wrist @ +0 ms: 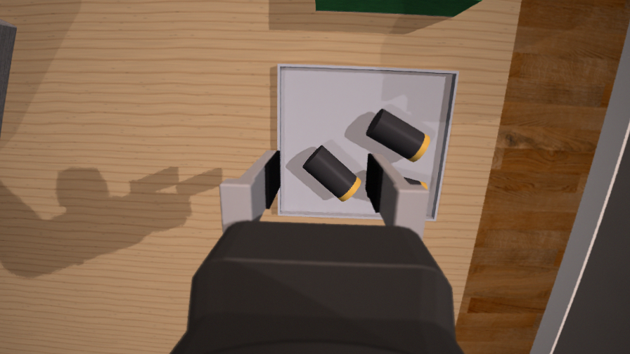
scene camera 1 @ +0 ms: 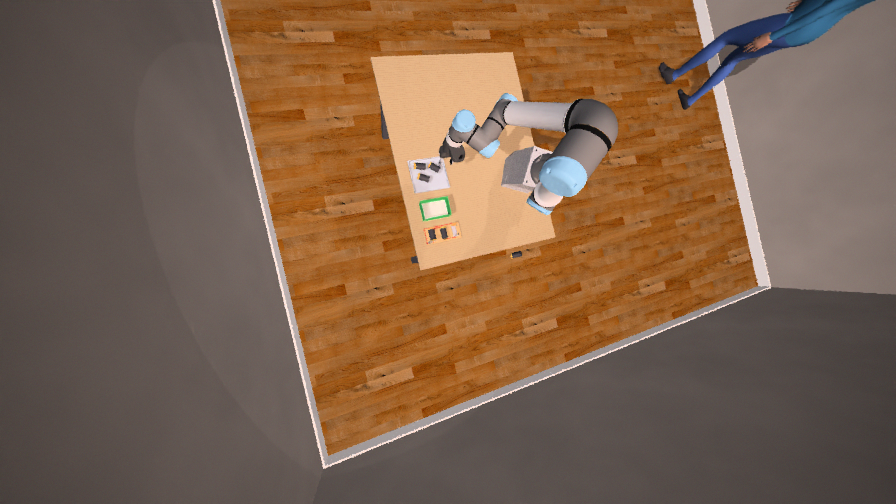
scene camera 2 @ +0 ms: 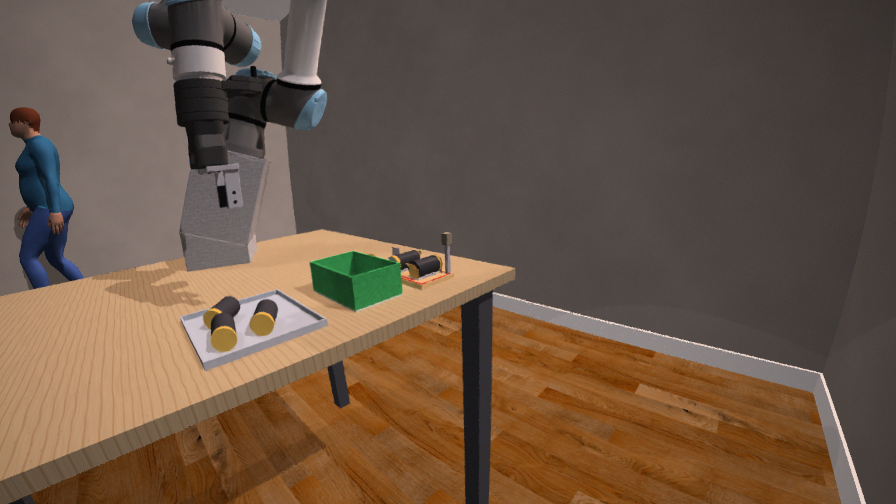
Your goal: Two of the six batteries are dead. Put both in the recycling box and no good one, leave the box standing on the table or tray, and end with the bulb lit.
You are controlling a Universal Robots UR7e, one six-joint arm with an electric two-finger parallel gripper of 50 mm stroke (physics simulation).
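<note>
My gripper [scene camera 1: 447, 162] [scene camera 2: 229, 199] [wrist: 323, 170] is open and empty, high above the grey tray [scene camera 1: 432, 186] [scene camera 2: 294, 320] [wrist: 310, 95]. Three black batteries with yellow ends lie in the tray. In the wrist view one battery [wrist: 331, 173] shows between and below the fingers, another [wrist: 398, 135] is up right, and a third [wrist: 415, 182] is mostly hidden by the right finger. The holder [scene camera 2: 423, 285] carries two batteries [scene camera 1: 431, 234] [scene camera 1: 443, 233]; its third slot [scene camera 1: 454, 231] is empty. Its bulb [scene camera 2: 446, 238] looks grey and unlit. A sixth battery [scene camera 1: 516, 254] shows off the table, past its edge; its height is unclear.
The green recycling box [scene camera 1: 421, 210] [scene camera 2: 355, 285] [wrist: 390, 7] stands upright on the table [scene camera 1: 438, 94] between the tray and the holder. The robot's grey base block [scene camera 1: 518, 169] [scene camera 2: 219, 250] stands across the table. A person [scene camera 1: 776, 31] [scene camera 2: 40, 181] is on the far side.
</note>
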